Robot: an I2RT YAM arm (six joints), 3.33 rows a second.
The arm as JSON. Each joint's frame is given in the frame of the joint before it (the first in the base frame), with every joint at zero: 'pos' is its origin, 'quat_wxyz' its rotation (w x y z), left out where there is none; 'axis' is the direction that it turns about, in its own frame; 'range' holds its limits. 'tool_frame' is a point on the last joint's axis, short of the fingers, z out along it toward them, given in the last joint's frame.
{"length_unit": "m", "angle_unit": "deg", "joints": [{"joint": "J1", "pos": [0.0, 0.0, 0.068], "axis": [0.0, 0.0, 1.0], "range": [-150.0, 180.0]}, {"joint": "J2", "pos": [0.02, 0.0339, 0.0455], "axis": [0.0, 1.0, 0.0], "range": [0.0, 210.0]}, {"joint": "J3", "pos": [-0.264, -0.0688, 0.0], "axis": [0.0, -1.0, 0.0], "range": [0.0, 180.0]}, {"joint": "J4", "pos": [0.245, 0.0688, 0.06], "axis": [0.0, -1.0, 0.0], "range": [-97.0, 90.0]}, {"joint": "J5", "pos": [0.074, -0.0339, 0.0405], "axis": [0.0, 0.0, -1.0], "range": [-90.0, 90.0]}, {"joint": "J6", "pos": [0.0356, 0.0, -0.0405], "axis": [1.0, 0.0, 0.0], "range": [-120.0, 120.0]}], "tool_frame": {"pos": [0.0, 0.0, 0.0], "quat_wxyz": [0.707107, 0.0, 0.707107, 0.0]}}
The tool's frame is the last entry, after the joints.
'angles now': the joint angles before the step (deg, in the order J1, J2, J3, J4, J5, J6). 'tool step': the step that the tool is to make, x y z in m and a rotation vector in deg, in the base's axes. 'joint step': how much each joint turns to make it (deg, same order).
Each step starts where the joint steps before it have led.
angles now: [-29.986 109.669 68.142 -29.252 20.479 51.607]
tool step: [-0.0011 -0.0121 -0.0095 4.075 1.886 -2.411]
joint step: [-1.899 3.196 2.831 -3.782 -2.262 1.308]
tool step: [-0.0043 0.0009 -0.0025 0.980 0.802 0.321]
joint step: [-0.284 -0.223 -0.818 -0.448 -0.545 -0.508]
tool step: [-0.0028 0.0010 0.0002 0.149 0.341 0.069]
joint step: [-0.100 -0.478 -0.608 -0.181 0.014 -0.186]
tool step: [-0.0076 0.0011 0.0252 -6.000 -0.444 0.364]
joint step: [-0.077 -4.996 -1.330 0.551 4.530 -1.853]
